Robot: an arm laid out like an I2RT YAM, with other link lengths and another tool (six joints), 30 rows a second.
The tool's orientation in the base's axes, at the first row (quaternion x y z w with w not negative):
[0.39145 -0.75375 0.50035 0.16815]
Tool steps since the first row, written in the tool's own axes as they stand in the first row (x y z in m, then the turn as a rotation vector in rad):
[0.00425 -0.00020 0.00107 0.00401 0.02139 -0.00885]
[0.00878 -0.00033 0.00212 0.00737 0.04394 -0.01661]
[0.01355 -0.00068 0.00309 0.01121 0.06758 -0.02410]
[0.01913 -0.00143 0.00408 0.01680 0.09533 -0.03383]
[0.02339 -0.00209 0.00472 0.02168 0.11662 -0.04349]
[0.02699 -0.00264 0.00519 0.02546 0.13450 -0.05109]
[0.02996 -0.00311 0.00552 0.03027 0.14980 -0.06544]
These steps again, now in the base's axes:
[-0.00241 -0.00278 0.00239 -0.02000 0.01027 -0.00681]
[-0.00505 -0.00565 0.00493 -0.04031 0.02008 -0.01525]
[-0.00769 -0.00858 0.00780 -0.06172 0.02965 -0.02417]
[-0.01054 -0.01196 0.01143 -0.08767 0.04127 -0.03354]
[-0.01266 -0.01445 0.01430 -0.10826 0.05187 -0.03937]
[-0.01447 -0.01649 0.01676 -0.12528 0.06046 -0.04470]
[-0.01596 -0.01813 0.01882 -0.14193 0.07409 -0.04477]

